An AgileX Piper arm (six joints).
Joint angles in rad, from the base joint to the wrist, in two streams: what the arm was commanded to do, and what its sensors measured. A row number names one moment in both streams.
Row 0, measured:
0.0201, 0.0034, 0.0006, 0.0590, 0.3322, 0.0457
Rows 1 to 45, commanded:
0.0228, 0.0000, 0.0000, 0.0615, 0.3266, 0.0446
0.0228, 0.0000, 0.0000, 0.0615, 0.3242, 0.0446
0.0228, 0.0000, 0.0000, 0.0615, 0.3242, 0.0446
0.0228, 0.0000, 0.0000, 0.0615, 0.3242, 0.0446
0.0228, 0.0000, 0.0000, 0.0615, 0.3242, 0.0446
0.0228, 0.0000, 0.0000, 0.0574, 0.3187, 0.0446
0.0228, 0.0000, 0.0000, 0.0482, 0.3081, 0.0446
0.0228, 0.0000, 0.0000, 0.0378, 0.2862, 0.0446
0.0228, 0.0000, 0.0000, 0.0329, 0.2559, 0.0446
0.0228, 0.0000, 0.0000, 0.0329, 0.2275, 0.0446
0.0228, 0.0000, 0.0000, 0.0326, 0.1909, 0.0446
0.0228, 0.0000, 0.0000, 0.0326, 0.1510, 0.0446
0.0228, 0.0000, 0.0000, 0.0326, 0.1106, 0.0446
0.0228, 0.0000, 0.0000, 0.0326, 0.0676, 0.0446
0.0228, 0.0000, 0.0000, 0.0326, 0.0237, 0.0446
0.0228, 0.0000, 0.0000, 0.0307, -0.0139, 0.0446
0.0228, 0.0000, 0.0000, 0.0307, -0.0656, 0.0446
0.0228, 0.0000, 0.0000, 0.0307, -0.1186, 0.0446
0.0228, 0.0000, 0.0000, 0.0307, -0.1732, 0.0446
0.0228, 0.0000, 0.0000, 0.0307, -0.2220, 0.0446
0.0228, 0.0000, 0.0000, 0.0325, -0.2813, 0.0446
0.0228, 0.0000, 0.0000, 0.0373, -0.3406, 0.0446
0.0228, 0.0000, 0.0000, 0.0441, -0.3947, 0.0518
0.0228, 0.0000, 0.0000, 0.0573, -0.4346, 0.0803
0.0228, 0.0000, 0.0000, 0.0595, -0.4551, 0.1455
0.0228, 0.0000, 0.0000, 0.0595, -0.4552, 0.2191
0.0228, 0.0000, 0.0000, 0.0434, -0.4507, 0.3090
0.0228, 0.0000, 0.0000, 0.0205, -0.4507, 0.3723
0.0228, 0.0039, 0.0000, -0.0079, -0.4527, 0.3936
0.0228, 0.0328, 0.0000, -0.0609, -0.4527, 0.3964
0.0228, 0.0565, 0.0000, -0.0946, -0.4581, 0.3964
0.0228, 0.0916, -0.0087, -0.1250, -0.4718, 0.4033
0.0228, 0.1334, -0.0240, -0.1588, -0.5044, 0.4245
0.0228, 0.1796, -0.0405, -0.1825, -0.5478, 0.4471
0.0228, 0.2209, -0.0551, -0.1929, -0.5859, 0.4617
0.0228, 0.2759, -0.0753, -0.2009, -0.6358, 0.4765
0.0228, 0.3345, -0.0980, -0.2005, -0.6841, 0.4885
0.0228, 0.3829, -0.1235, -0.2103, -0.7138, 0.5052
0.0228, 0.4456, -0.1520, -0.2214, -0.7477, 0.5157
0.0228, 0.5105, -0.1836, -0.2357, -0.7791, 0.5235
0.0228, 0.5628, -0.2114, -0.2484, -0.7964, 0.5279
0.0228, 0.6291, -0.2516, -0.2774, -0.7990, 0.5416
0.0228, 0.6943, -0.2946, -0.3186, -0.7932, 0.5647
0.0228, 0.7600, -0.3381, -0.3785, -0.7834, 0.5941
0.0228, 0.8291, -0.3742, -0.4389, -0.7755, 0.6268
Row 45, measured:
0.0201, 0.6208, -0.2552, -0.2664, -0.7704, 0.5418
